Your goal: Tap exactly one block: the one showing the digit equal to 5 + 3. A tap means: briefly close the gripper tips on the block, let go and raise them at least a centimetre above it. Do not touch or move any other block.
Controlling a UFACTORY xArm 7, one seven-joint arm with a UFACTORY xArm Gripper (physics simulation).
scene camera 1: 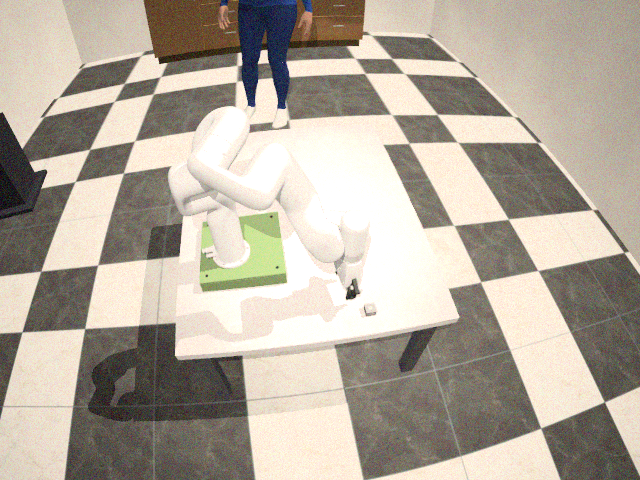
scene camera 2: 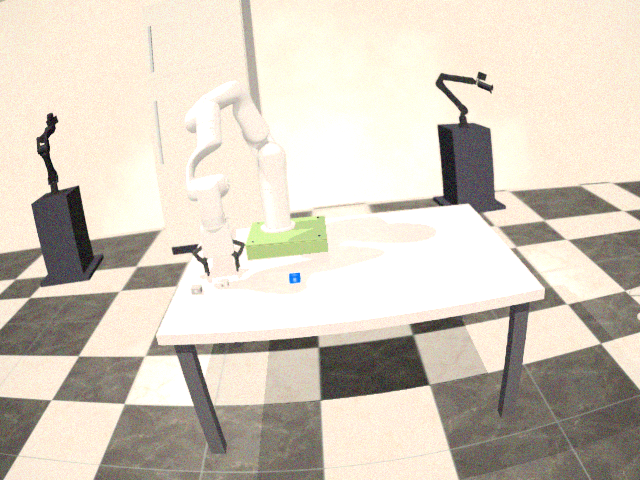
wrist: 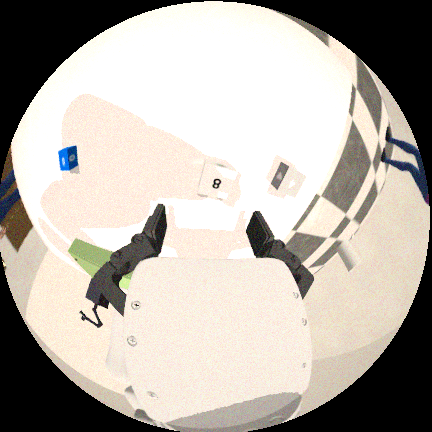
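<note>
A white block [scene camera 2: 222,283] [wrist: 216,183] shows a black 8 on top in the wrist view; it is hidden behind the gripper in scene camera 1. A pale grey block [scene camera 1: 369,309] [scene camera 2: 196,289] [wrist: 284,176] stands near it, its digit too washed out to read. A blue block [scene camera 2: 294,277] [wrist: 68,158] stands farther off; its small pale markings are hard to read. My gripper [scene camera 1: 352,296] [scene camera 2: 223,276] [wrist: 208,217] is open and empty, low over the table. In the wrist view, the 8 block lies beyond the fingertips, sideways between them, and the grey block lies to the right.
The white table [scene camera 1: 356,170] [scene camera 2: 413,268] carries the arm on a green base [scene camera 1: 263,248] [scene camera 2: 286,249] [wrist: 87,255]. The table's edge is beyond the grey block. The arm's shadow crosses the table. A person [scene camera 1: 268,31] stands behind the table in scene camera 1.
</note>
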